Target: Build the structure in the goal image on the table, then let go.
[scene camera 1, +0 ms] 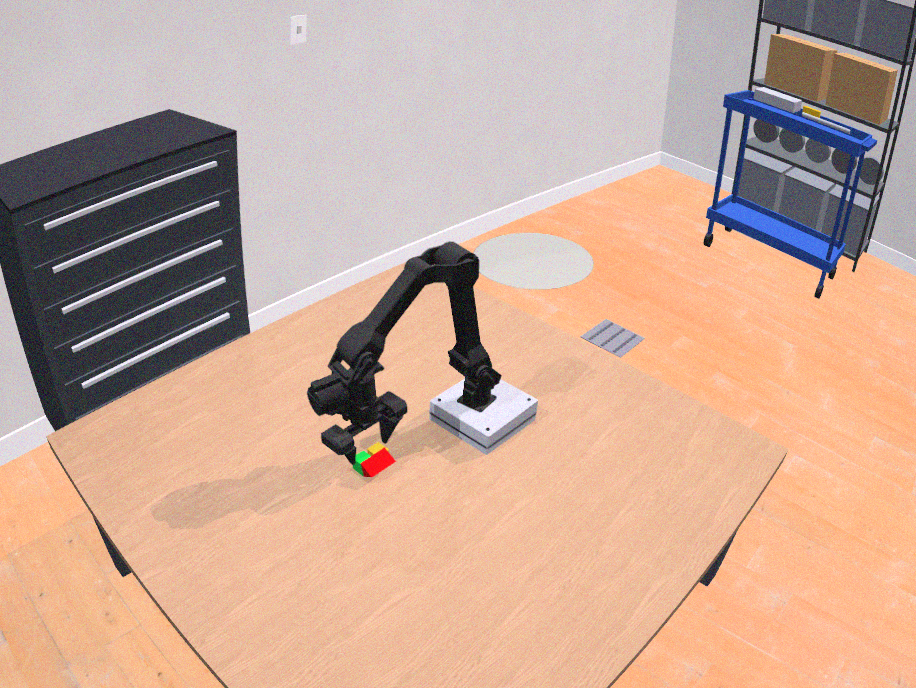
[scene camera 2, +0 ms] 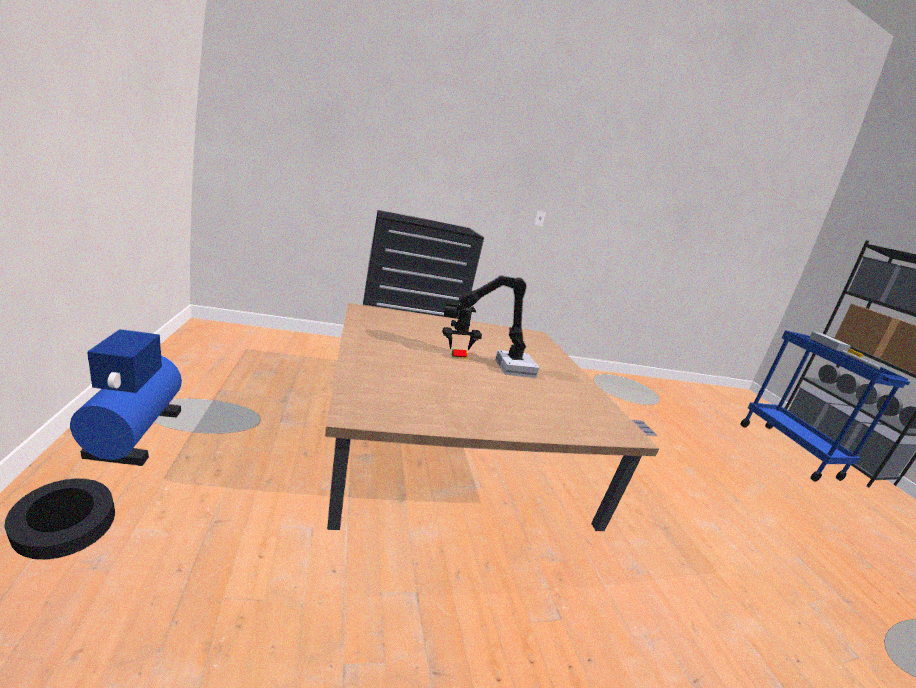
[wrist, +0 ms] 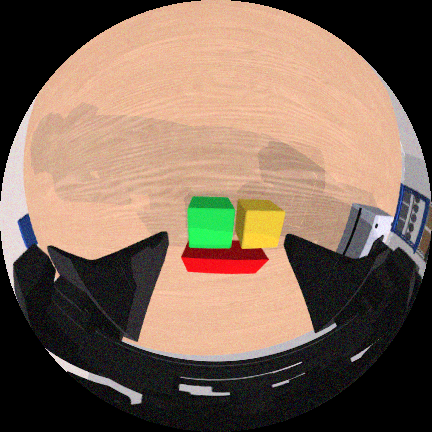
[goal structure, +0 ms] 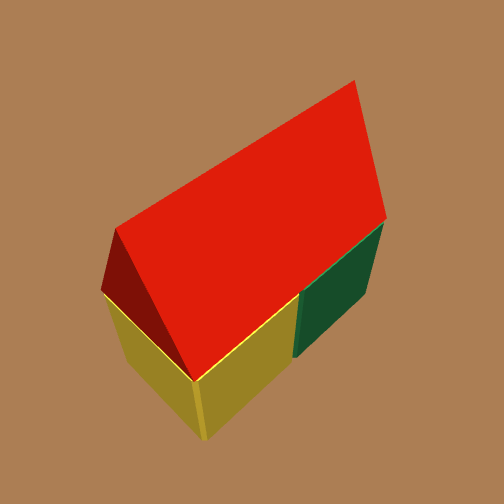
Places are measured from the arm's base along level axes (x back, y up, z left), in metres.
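Pixels of known places: gripper, fingertip midpoint: (scene camera 1: 368, 453) (scene camera 2: 459, 349) (wrist: 228, 239); arm's base, origin of the base link: (scene camera 1: 476, 399) (scene camera 2: 515, 357) (wrist: 372, 252).
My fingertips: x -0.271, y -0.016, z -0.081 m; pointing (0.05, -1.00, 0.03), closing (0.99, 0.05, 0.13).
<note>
For each thing: its top centre in the pictures, then the offset to it from my fingertips. "spot": a spot on its surface instead. Level surfaces: height alone.
- green cube, middle of its top: (wrist: 210, 229) (scene camera 1: 362, 457) dy -0.007, dx -0.012, dz -0.005 m
- yellow cube, middle of its top: (wrist: 263, 230) (scene camera 1: 377, 449) dy -0.007, dx +0.029, dz +0.001 m
- table, its level: dy -0.040 m
- red block, surface spot: (wrist: 221, 265) (scene camera 1: 376, 461) (scene camera 2: 459, 351) spot: dy -0.002, dx -0.007, dz +0.026 m
A green cube (scene camera 1: 361, 458) (wrist: 211, 228) and a yellow cube (scene camera 1: 376, 448) (wrist: 261, 229) stand side by side on the table (scene camera 1: 481, 555) (scene camera 2: 473, 407), with a narrow gap between them. A red block (scene camera 1: 378, 462) (scene camera 2: 459, 353) (wrist: 221, 265) lies along one side of both cubes and appears tilted towards them; whether it touches them or the table is hard to tell. My gripper (scene camera 1: 369, 452) (scene camera 2: 460, 348) (wrist: 228, 239) is open over the group, one finger beyond each end, with nothing held. The lower parts of the cubes are partly hidden by the red block in scene camera 1.
The arm's pale base (scene camera 1: 510, 407) (scene camera 2: 518, 364) (wrist: 355, 227) stands on the table close to the blocks, on the yellow cube's side. A dark drawer cabinet (scene camera 1: 140, 244) (scene camera 2: 422, 259) stands behind the table. A blue cart (scene camera 1: 773, 233) (scene camera 2: 807, 436) stands on the floor at the right.
</note>
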